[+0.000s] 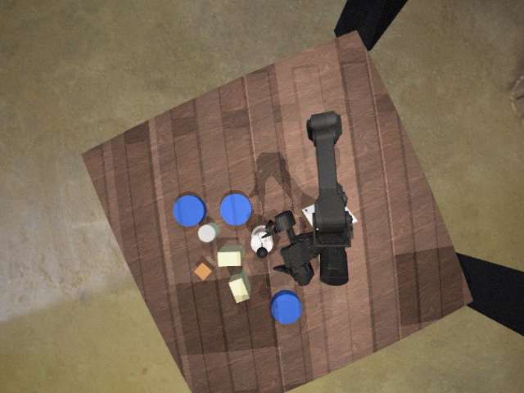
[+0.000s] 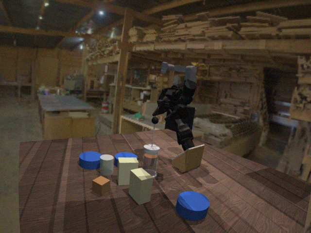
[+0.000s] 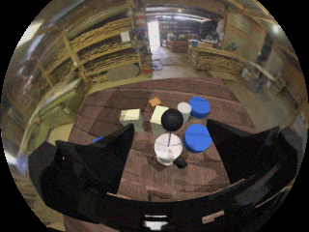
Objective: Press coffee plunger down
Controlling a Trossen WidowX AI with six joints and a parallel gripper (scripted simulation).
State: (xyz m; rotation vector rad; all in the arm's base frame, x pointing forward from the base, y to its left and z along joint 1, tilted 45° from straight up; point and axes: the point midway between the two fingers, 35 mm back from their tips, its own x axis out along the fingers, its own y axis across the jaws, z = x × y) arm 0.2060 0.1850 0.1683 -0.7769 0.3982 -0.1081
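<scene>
Now: gripper tip 15 cm above the coffee press and 1 cm to the left of it. Round my gripper tip: orange cube (27 cm ahead, 26 cm below, 6 cm to the left).
</scene>
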